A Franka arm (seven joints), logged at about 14 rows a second.
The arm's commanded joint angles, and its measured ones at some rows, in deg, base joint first. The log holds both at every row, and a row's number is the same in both.
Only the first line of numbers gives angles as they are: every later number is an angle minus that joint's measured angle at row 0.
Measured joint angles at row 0:
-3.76 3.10 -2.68 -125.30 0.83 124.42 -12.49
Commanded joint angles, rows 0 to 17:
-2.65 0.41 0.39 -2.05 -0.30 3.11 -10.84
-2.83 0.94 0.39 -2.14 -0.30 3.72 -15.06
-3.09 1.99 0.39 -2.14 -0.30 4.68 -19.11
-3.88 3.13 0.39 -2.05 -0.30 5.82 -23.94
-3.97 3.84 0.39 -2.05 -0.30 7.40 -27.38
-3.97 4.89 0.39 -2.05 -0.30 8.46 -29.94
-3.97 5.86 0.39 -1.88 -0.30 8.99 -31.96
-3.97 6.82 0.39 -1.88 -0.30 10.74 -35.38
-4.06 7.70 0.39 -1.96 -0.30 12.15 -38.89
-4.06 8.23 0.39 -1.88 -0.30 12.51 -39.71
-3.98 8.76 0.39 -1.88 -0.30 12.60 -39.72
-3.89 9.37 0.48 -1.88 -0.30 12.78 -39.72
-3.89 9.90 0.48 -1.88 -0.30 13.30 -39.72
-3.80 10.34 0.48 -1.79 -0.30 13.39 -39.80
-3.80 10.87 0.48 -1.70 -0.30 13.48 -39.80
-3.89 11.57 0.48 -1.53 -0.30 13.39 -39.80
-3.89 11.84 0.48 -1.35 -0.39 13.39 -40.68
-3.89 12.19 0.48 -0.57 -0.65 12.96 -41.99
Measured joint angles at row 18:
-3.39 11.16 0.15 -1.92 -0.03 12.78 -39.64
